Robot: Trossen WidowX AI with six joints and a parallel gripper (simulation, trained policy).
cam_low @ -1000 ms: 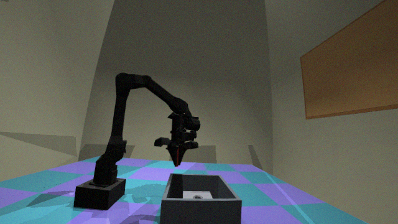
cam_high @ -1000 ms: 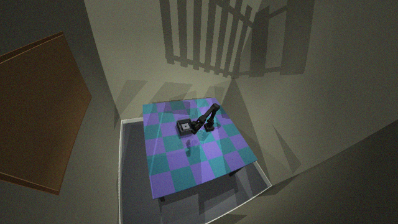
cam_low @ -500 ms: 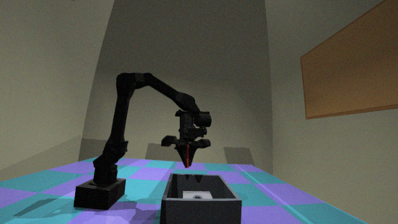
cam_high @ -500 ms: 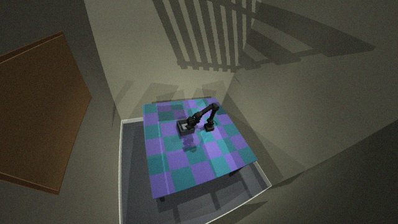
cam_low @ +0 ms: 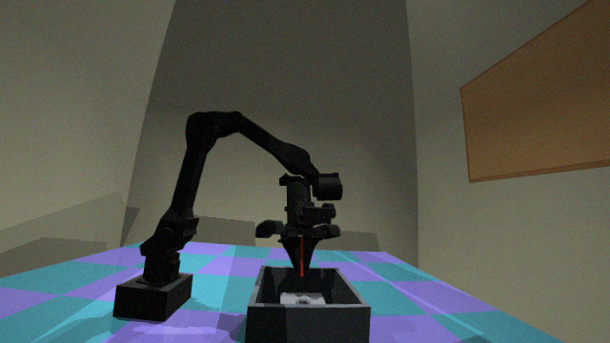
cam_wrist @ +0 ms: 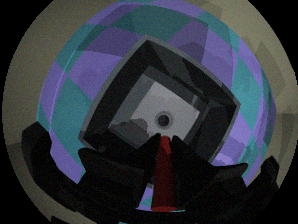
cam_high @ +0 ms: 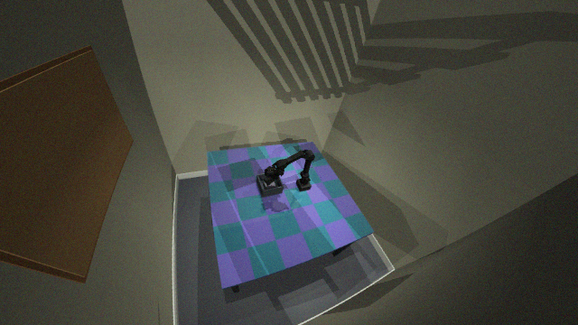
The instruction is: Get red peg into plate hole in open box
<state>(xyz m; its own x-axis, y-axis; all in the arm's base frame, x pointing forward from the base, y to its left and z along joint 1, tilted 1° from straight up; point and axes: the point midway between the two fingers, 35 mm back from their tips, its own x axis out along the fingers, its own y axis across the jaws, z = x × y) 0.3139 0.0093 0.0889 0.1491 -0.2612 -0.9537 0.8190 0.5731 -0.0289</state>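
My gripper tip is 3 cm below the red peg, 1 cm to the right of it and 1 cm past it. The rest, counted from my gripper tip: light grey plate (6 cm below, 1 cm to the right, 1 cm ahead); dark box (8 cm below, 1 cm to the right, 1 cm ahead).
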